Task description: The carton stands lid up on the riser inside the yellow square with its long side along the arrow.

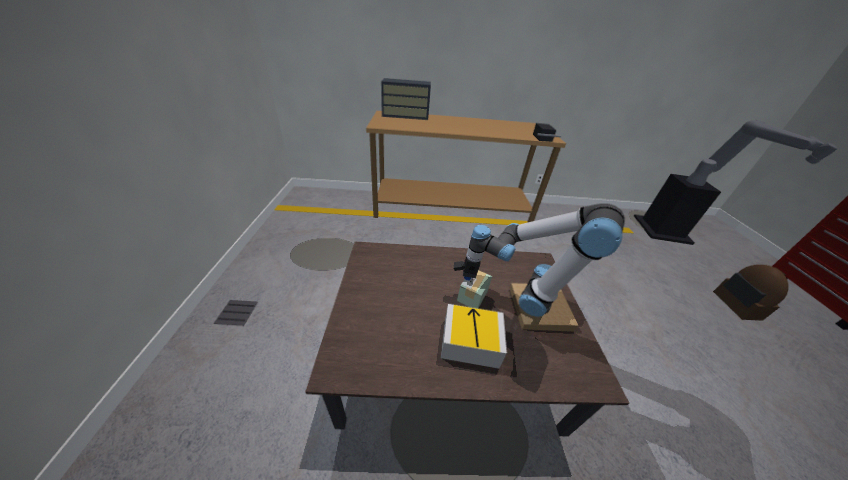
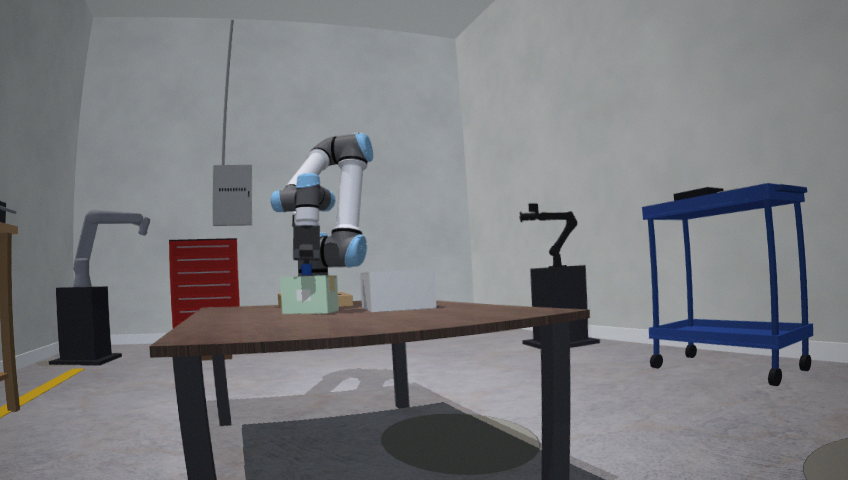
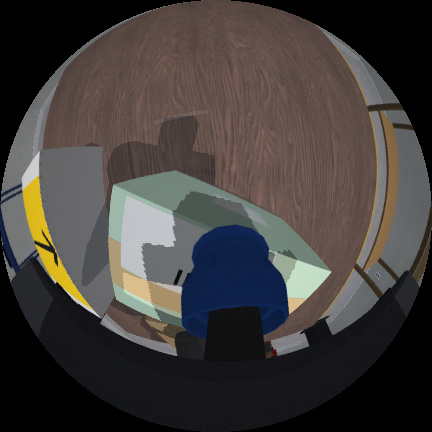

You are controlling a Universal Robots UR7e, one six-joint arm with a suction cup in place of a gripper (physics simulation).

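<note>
The carton (image 1: 474,291) (image 2: 309,294) (image 3: 153,225) is pale green with a tan band and a white label on its upper face. It rests on the table just behind the riser, not on it. The riser (image 1: 472,356) (image 2: 398,290) (image 3: 68,201) is a white-grey block topped by a yellow square (image 1: 459,334) (image 3: 36,225) with a black arrow (image 1: 474,327). My suction cup (image 1: 470,278) (image 2: 305,270) (image 3: 233,278) stands at the carton's top face, touching or just above it, with suction off.
The brown table (image 1: 385,334) (image 2: 354,325) carries the wooden block (image 1: 561,319) under the arm's base, right of the riser. A wooden shelf (image 1: 462,128), a red cabinet (image 2: 203,271), a black pedestal (image 2: 556,286) and a blue cart (image 2: 725,200) stand around the room.
</note>
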